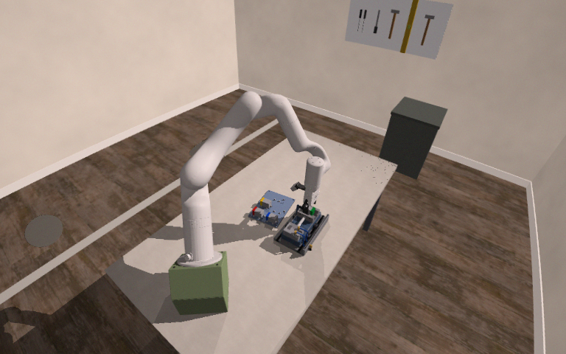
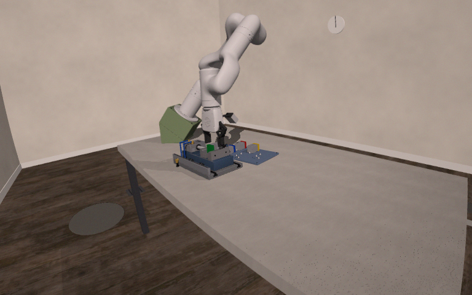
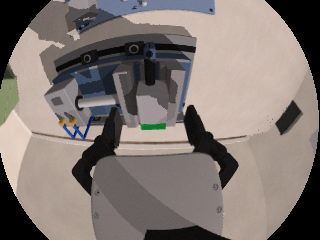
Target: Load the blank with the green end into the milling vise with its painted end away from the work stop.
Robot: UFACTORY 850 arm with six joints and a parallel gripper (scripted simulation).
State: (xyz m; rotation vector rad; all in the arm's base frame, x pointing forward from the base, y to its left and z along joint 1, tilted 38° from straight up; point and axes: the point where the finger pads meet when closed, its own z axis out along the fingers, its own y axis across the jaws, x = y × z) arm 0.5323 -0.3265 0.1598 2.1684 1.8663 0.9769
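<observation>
Now: hand 2 cm above the green-ended blank. Also, from my hand: jaw block: 4 cm below, 3 cm ahead; then pale rod: 9 cm behind, 4 cm below; then blue-ended blank: 18 cm to the left, 10 cm below, 10 cm behind.
</observation>
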